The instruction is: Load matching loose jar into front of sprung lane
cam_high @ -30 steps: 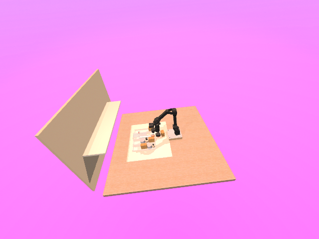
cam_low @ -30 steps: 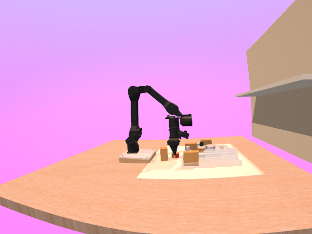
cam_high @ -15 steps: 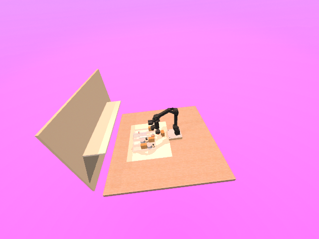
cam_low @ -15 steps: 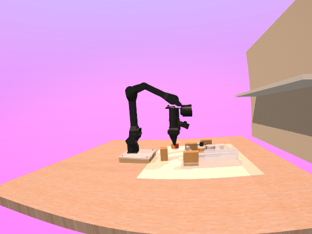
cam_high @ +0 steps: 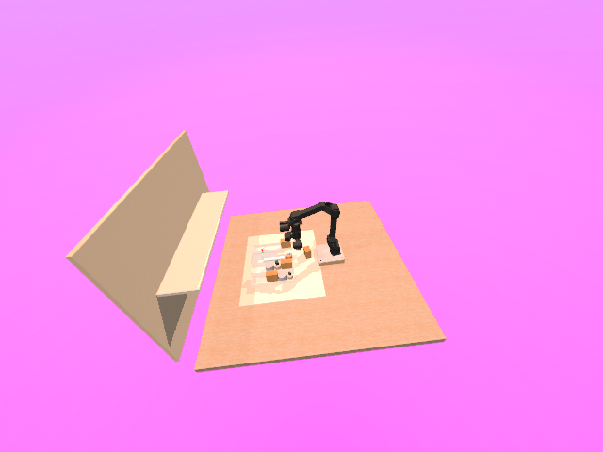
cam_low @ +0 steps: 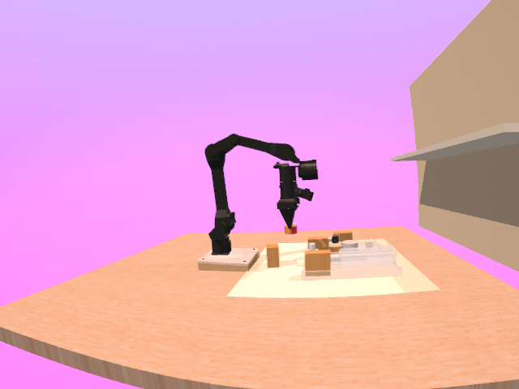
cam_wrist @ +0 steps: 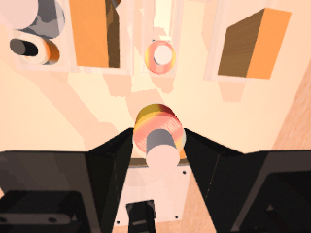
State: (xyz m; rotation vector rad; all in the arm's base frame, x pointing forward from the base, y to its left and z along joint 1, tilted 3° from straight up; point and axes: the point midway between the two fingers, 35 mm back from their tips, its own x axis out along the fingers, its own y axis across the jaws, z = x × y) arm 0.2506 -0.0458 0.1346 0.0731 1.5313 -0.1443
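Now: gripper tip 60 mm past the block, 10 mm to the left of it and 90 mm above it. Round my gripper tip: shelf: 580 mm ahead, 70 mm to the right, 240 mm above; clear lane rack: 220 mm ahead, 60 mm to the right, 110 mm below.
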